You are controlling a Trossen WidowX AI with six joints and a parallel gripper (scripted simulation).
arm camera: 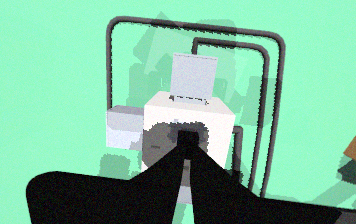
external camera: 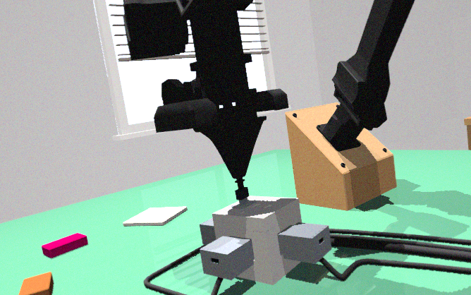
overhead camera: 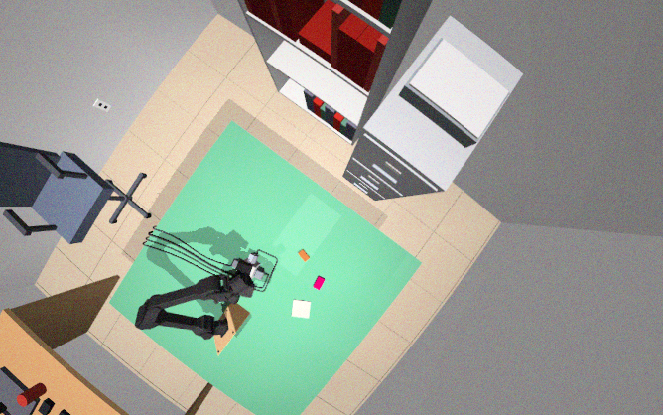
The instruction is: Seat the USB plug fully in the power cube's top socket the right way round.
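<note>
Now: the USB plug 20 mm below my gripper tip. From my gripper tip the other things lie so: socket: 40 mm below; then white flat card: 10 mm behind, 330 mm to the right, 110 mm below; then orange block: 230 mm ahead, 160 mm to the right, 100 mm below.
</note>
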